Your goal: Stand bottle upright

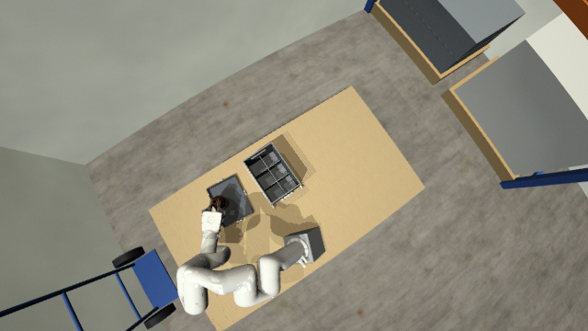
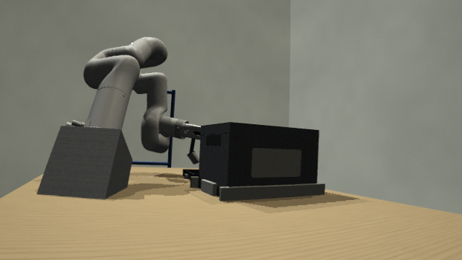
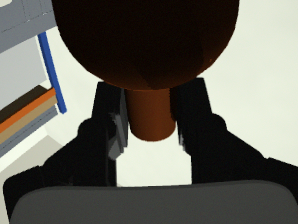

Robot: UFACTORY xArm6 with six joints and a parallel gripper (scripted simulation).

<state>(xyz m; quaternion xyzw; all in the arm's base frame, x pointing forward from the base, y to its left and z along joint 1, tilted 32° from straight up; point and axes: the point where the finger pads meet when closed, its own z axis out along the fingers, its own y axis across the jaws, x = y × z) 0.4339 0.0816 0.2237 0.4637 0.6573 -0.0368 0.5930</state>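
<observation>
Right now the brown bottle is 60 mm below my hand. Round my hand: dark tray (10 mm behind, 40 mm to the right, 140 mm below); then dark crate (60 mm behind, 320 mm to the right, 70 mm below).
</observation>
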